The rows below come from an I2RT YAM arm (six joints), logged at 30 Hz.
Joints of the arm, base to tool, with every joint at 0 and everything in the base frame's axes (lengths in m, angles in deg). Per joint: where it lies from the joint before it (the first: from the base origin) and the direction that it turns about. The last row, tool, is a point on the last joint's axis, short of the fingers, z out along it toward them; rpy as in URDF.
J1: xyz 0 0 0.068 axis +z
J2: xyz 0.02 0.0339 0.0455 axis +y
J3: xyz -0.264 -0.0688 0 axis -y
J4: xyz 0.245 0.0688 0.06 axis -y
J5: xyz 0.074 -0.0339 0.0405 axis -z
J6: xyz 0.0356 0 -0.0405 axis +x
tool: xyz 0 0 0 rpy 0 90 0
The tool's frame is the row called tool.
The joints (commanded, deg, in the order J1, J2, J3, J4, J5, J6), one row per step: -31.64, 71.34, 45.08, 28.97, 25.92, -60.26; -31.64, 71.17, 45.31, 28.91, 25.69, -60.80; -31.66, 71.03, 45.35, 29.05, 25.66, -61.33; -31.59, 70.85, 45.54, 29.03, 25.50, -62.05; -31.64, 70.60, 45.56, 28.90, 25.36, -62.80; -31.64, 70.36, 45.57, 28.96, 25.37, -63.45; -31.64, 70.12, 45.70, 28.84, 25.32, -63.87; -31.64, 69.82, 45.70, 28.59, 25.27, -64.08; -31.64, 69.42, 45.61, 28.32, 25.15, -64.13; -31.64, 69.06, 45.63, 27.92, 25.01, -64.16
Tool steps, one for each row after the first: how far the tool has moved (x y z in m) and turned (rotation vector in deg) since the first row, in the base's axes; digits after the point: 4 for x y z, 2 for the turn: -0.0002, 0.0003, 0.0021, -0.48, 0.17, 0.21; -0.0007, 0.0005, 0.0033, -0.93, 0.35, 0.19; -0.0008, 0.0011, 0.0052, -1.51, 0.66, 0.38; -0.0016, 0.0014, 0.0063, -2.00, 1.17, 0.43; -0.0024, 0.0018, 0.0076, -2.51, 1.46, 0.38; -0.0030, 0.0022, 0.0093, -2.88, 1.60, 0.40; -0.0039, 0.0028, 0.0102, -3.02, 1.73, 0.43; -0.0051, 0.0036, 0.0109, -3.08, 1.74, 0.55; -0.0061, 0.0043, 0.0120, -3.09, 1.79, 0.69
